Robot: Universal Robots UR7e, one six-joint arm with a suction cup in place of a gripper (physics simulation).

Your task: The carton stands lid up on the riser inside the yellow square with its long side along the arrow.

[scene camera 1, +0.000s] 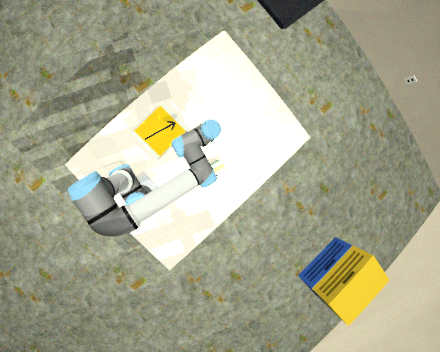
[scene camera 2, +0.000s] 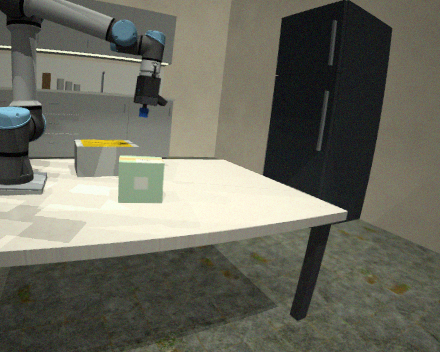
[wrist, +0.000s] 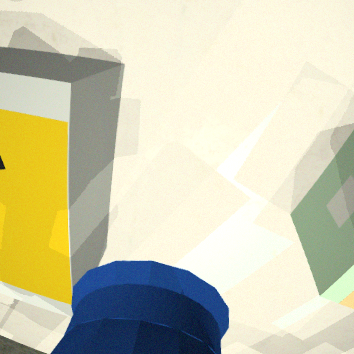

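Note:
The carton (scene camera 1: 219,167) (scene camera 2: 141,192) (wrist: 320,225) stands on the table, apart from the riser; it has green sides, a pale square on one side and a pale top with a yellow-orange strip. The arm partly hides it in scene camera 1. I cannot tell which face is the lid. The grey riser (scene camera 2: 95,162) (wrist: 92,145) has the yellow square (scene camera 1: 159,117) (scene camera 2: 90,143) (wrist: 35,175) and black arrow (scene camera 1: 160,131) on top, with no carton on it. My blue suction cup (scene camera 2: 143,114) (wrist: 150,295) hangs in the air, open and holding nothing; scene camera 1 hides it under the wrist.
The arm's base stands on the pale table (scene camera 1: 260,110) (scene camera 2: 240,200), beside the riser. A dark fridge (scene camera 2: 320,110) stands behind the table. Grey cabinets (scene camera 2: 150,130) line the back wall. A blue and yellow box unit (scene camera 1: 357,287) stands on the floor, apart from the table.

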